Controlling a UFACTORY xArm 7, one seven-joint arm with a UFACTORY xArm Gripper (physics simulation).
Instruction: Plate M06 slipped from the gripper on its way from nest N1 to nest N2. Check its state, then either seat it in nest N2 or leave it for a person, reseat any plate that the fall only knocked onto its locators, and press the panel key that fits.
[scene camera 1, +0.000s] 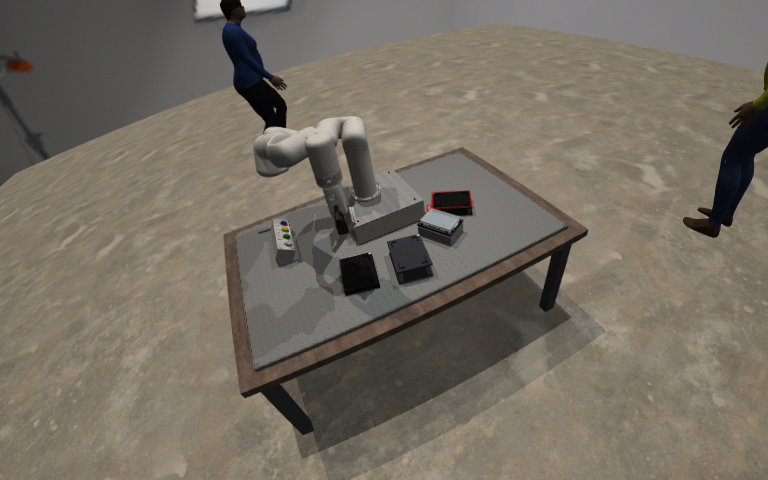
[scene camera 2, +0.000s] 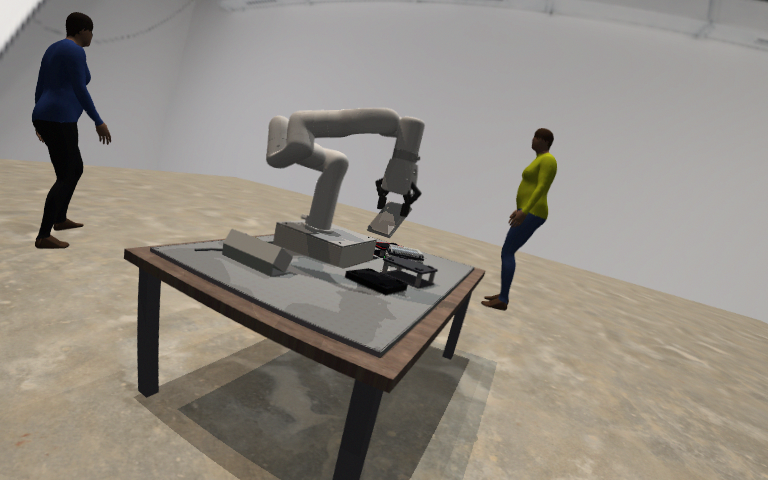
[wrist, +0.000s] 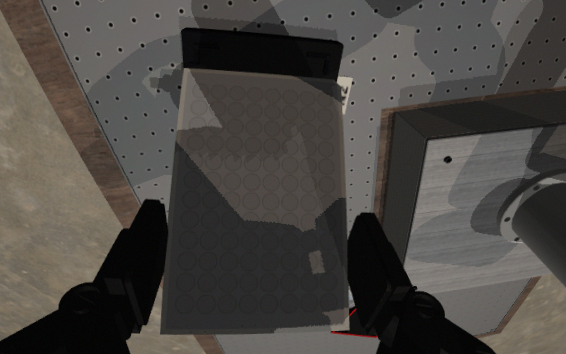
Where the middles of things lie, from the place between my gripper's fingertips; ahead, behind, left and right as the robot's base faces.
Labels:
Right now my hand is 220 mm above the black nest (scene camera 1: 359, 274), 10 mm to the right of it and 10 mm past it.

